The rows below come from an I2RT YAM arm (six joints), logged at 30 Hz.
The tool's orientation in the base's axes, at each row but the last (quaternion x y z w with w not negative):
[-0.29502, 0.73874, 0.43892, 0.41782]
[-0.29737, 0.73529, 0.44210, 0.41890]
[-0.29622, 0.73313, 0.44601, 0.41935]
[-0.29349, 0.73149, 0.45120, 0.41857]
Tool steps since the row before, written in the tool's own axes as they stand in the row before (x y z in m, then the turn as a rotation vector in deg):
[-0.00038, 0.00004, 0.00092, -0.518, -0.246, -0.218]
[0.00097, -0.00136, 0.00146, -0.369, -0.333, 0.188]
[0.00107, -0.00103, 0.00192, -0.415, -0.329, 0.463]
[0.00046, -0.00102, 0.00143, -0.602, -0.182, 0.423]
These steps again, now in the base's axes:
[0.00048, 0.00087, 0.00010, 0.366, -0.268, 0.413]
[0.00116, 0.00066, -0.00177, 0.510, 0.050, 0.142]
[0.00100, 0.00123, -0.00184, 0.625, 0.302, 0.115]
[0.00110, 0.00084, -0.00117, 0.581, 0.338, 0.350]

